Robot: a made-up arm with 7 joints.
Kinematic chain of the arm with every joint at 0, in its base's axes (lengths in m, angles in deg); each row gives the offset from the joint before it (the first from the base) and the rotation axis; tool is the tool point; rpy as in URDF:
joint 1: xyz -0.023 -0.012 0.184 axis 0 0.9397 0.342
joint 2: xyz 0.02 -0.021 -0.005 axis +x
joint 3: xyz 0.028 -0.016 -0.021 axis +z
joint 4: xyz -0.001 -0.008 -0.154 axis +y
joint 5: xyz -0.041 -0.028 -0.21 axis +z
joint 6: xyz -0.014 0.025 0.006 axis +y
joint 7: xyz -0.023 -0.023 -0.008 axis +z
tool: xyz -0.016 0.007 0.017 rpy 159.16 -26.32 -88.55
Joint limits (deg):
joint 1: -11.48..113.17
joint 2: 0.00..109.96
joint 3: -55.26..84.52
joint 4: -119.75..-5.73
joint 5: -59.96..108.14
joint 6: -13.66..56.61
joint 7: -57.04..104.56
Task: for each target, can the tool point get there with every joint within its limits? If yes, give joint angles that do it. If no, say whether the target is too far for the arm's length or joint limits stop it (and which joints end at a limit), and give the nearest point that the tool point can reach.
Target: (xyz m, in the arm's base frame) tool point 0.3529 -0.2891 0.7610
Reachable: no: too far | nearest point 0.1290 0.0202 0.4053 | short by 0.522 m
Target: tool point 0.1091 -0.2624 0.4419
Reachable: no: joint limits stop it (at a limit: joint 1, joint 2, joint 3, joint 4, joint 5, joint 6) | nearest point 0.0891 -0.0137 0.3833 | short by 0.256 m
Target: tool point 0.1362 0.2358 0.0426
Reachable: yes | joints 24.78 60.83 30.84 -97.30 -32.54 -2.31 88.57
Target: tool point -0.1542 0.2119 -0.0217
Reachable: yes | joints 80.82 65.11 22.48 -93.37 39.02 20.92 50.13
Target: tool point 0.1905 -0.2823 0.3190
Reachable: no: joint limits stop it (at a limit: joint 1, joint 2, joint 4, joint 5, joint 6) | nearest point 0.1642 -0.2082 0.1265 | short by 0.208 m
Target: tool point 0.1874 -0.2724 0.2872
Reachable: no: joint limits stop it (at a limit: joint 1, joint 2, joint 4, joint 5, joint 6) | nearest point 0.1640 -0.2086 0.1263 | short by 0.175 m
